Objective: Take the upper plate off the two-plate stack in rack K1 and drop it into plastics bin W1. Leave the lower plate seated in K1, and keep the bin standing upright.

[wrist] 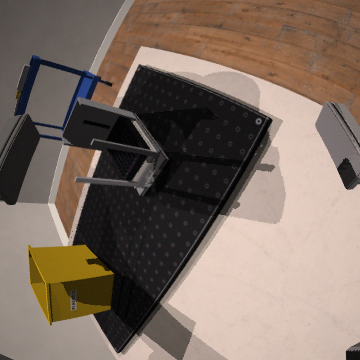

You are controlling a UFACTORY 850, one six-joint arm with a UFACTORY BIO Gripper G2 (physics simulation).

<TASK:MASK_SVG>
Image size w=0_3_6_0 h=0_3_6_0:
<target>my gripper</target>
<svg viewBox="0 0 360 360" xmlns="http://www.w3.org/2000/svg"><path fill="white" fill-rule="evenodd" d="M0 354L0 360L14 360L12 358ZM360 341L345 350L346 360L360 360ZM28 113L9 117L0 131L0 200L3 200L6 204L15 204L28 165L40 138L40 134ZM325 101L315 121L315 128L333 160L344 187L352 189L357 184L360 184L360 126L343 103Z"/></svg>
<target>plate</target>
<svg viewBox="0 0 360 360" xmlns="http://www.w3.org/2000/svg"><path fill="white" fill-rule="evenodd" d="M106 148L122 180L131 181L147 157L144 154ZM118 116L105 141L151 150L129 118Z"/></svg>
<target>yellow plastics bin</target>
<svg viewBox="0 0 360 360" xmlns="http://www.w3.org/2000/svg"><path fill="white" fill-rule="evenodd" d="M85 244L30 247L28 245L30 285L49 325L52 325L51 322L110 309L114 273Z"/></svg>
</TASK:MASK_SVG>
